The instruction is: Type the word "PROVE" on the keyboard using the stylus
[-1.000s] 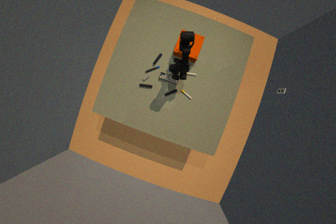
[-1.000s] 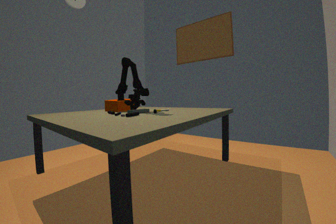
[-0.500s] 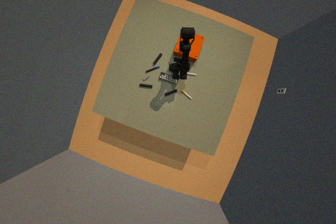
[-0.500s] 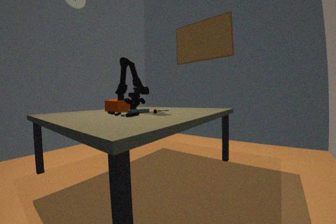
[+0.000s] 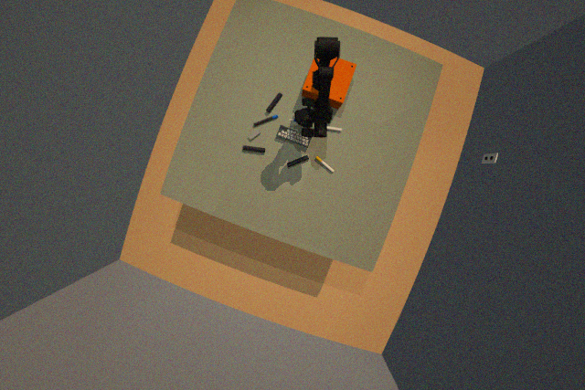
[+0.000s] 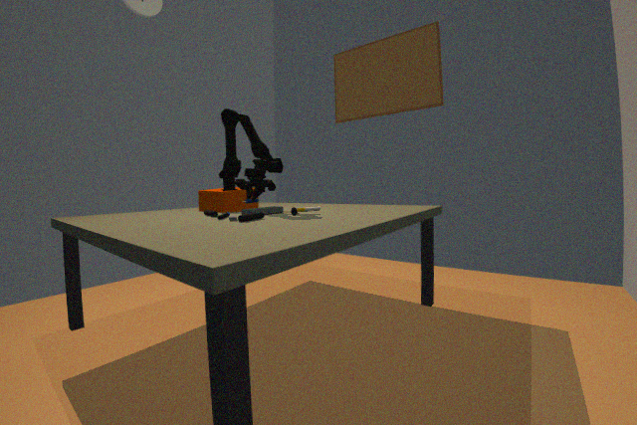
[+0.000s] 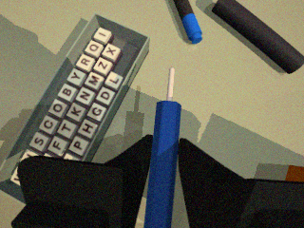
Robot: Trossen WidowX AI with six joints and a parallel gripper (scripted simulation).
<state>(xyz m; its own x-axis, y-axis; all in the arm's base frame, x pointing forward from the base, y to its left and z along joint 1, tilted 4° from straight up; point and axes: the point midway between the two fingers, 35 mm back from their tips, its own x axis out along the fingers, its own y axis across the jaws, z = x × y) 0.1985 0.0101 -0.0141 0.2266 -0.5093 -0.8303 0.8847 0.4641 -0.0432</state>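
The blue stylus is 10 mm to the right of my gripper tip and 10 mm ahead of it. The rest, counted from my gripper tip: grey stylus tip: 40 mm to the right, 20 mm ahead; then grey block: 180 mm to the right, 180 mm ahead, 50 mm below; then blue-capped black pen: 150 mm to the right, 60 mm ahead, 50 mm below.
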